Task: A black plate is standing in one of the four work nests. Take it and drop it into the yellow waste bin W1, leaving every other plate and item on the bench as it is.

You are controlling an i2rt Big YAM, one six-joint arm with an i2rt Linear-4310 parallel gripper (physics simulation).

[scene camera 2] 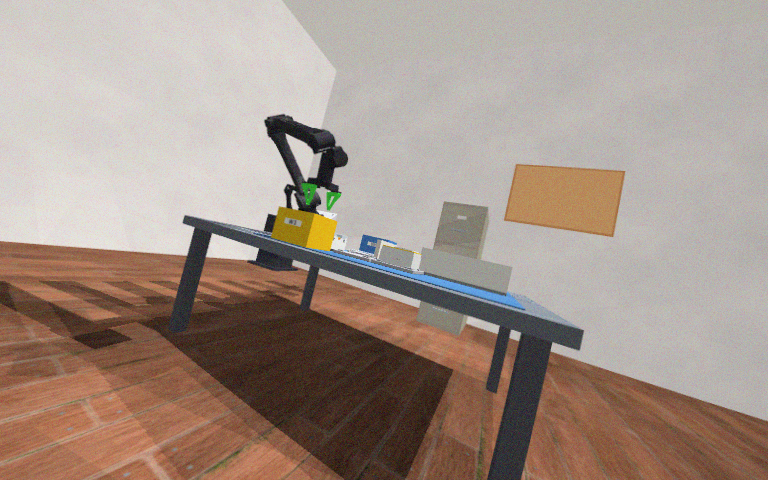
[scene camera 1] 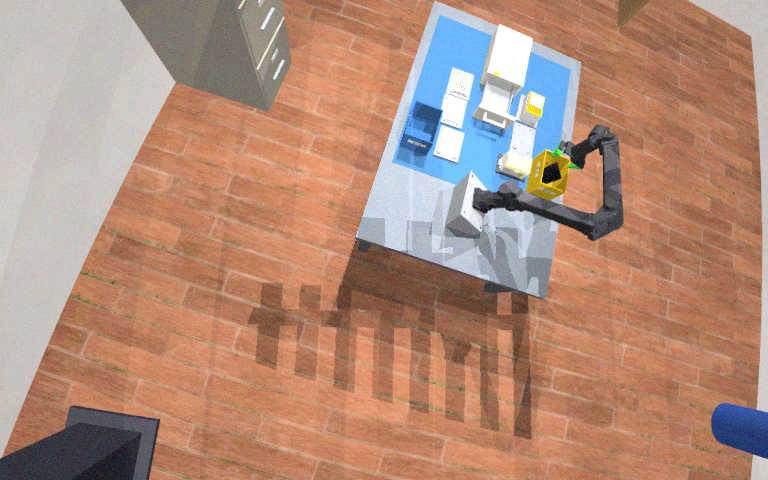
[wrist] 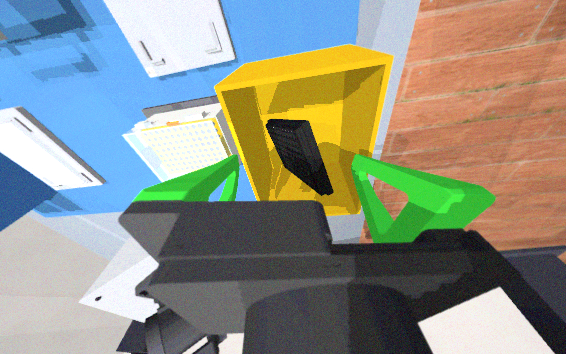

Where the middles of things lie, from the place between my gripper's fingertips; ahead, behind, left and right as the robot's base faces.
The black plate (wrist: 294, 140) lies 40 mm behind my hand, 10 mm to the left of it and 80 mm below it. From my hand the other things lie so: yellow-and-white rack (scene camera 2: 397, 256): 340 mm ahead, 70 mm to the left, 110 mm below; cream drawer cabinet (scene camera 1: 504, 71): 450 mm ahead, 250 mm to the left, 100 mm below.
